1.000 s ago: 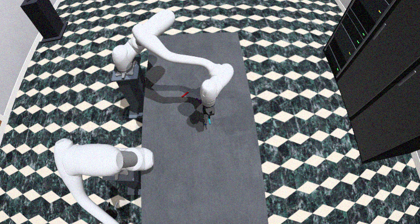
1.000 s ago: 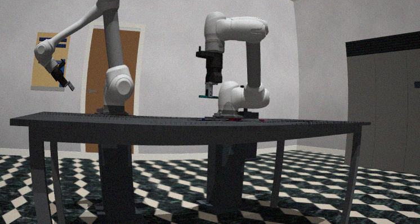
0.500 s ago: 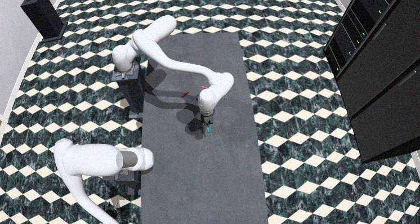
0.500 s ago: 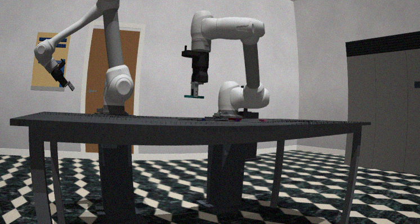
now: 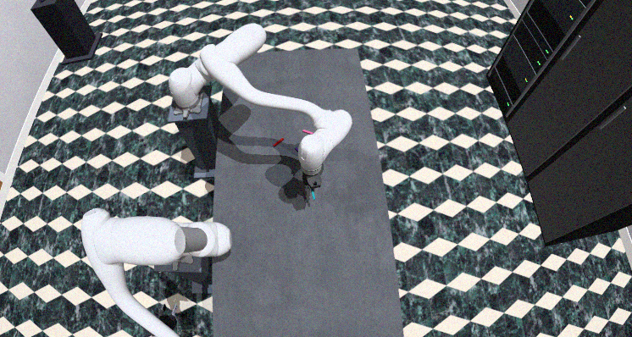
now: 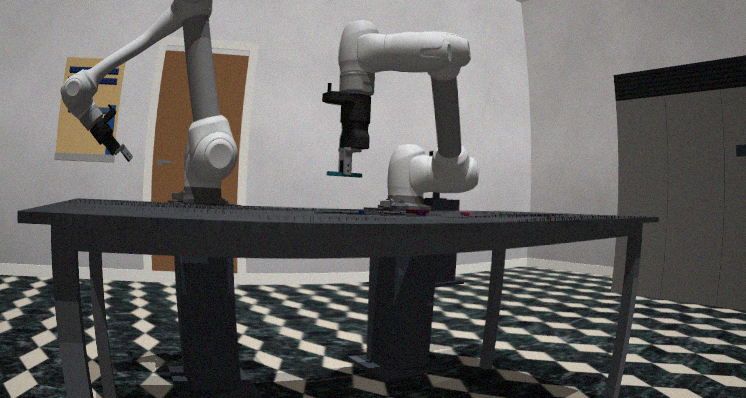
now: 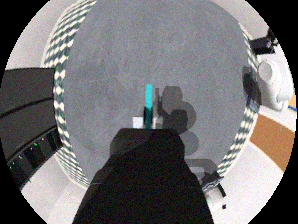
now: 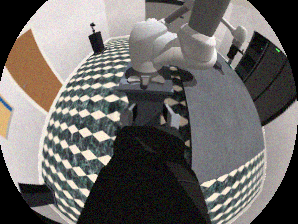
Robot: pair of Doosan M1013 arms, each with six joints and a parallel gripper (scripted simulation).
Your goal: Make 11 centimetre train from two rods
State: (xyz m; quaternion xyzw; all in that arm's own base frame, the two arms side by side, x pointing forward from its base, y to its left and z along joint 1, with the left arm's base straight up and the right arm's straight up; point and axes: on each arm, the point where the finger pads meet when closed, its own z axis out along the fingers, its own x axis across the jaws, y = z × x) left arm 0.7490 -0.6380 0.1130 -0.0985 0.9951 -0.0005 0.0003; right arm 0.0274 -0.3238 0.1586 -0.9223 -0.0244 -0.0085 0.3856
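Observation:
Now: the small blue rod 1 cm behind my left hand, 5 cm to the left of it and 11 cm below it. Round my left hand: red rod: 15 cm behind, 33 cm to the left, 11 cm below; then turquoise rod: 2 cm below; then pink rod: 3 cm ahead, 38 cm to the left, 11 cm below.

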